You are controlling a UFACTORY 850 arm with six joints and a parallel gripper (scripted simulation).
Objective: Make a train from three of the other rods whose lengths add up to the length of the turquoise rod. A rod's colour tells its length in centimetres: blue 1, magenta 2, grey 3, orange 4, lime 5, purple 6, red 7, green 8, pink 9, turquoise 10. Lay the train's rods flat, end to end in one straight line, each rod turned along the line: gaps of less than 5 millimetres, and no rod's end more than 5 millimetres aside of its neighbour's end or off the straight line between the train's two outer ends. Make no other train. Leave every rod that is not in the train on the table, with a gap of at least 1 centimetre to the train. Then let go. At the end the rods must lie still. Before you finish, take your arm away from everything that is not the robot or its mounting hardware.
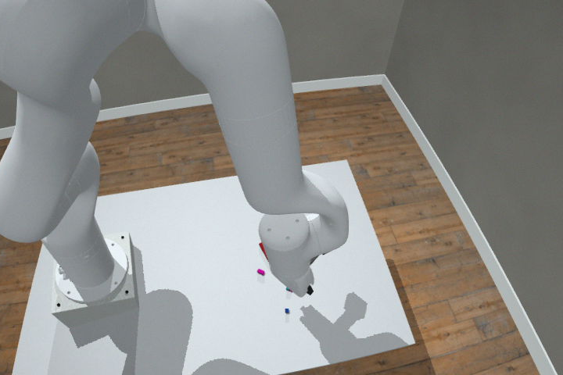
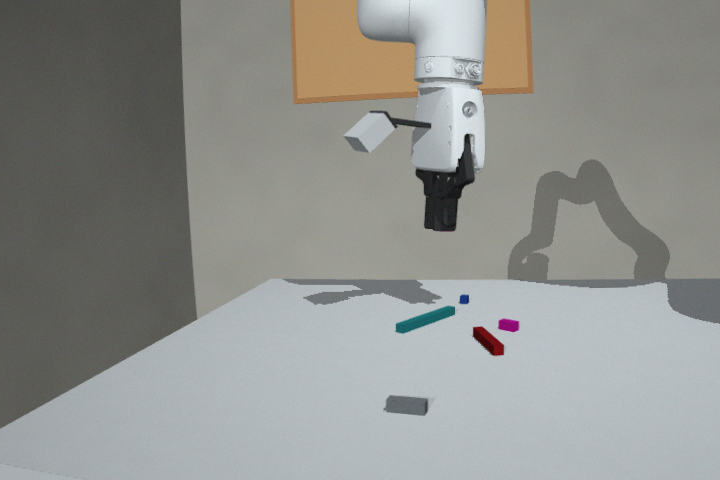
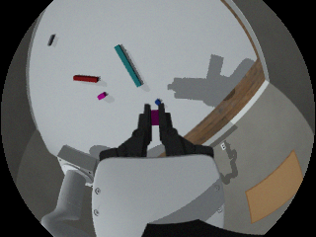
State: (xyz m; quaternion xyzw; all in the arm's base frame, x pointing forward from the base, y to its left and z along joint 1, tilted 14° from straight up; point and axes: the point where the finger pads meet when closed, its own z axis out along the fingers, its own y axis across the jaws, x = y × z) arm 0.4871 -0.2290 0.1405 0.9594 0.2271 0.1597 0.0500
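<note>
Now: the blue rod 120 mm below my hand, 30 mm to the right of it and 30 mm behind it. The rest, counted from my hand: turquoise rod 120 mm below, 60 mm to the left, 20 mm ahead; then grey rod 310 mm to the left, 120 mm below, 60 mm ahead; then red rod 160 mm to the left, 120 mm below, 30 mm behind.
</note>
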